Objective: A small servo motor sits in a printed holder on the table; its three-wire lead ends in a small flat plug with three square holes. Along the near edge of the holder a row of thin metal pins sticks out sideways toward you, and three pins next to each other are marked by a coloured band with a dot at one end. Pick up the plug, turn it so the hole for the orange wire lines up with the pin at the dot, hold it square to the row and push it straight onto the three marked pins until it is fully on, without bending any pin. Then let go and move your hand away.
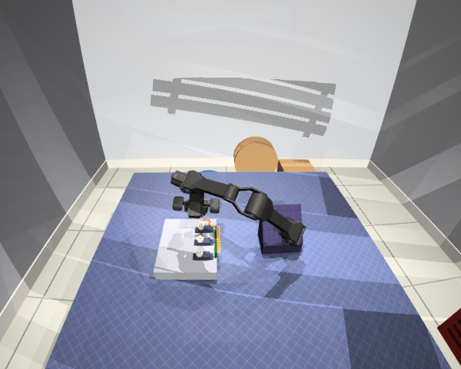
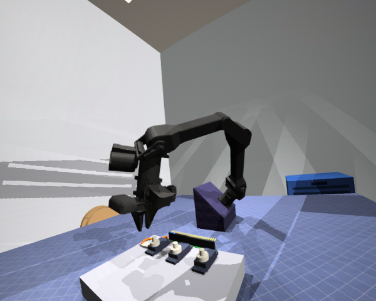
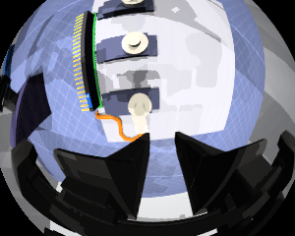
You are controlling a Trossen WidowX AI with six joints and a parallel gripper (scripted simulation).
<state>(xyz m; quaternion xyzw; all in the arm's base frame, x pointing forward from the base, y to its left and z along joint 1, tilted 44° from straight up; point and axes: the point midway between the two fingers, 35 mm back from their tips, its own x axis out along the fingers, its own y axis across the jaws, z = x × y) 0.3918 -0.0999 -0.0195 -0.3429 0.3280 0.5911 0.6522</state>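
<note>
My gripper tip is 8 cm past the blue marked band, 3 cm to the right of it and 4 cm above it. The rest, counted from my gripper tip: pin strip (8 cm behind, 9 cm to the left, 5 cm below); then servo motor (3 cm behind, 9 cm to the left, 7 cm below); then grey holder (7 cm ahead, 9 cm to the left, 9 cm below).
</note>
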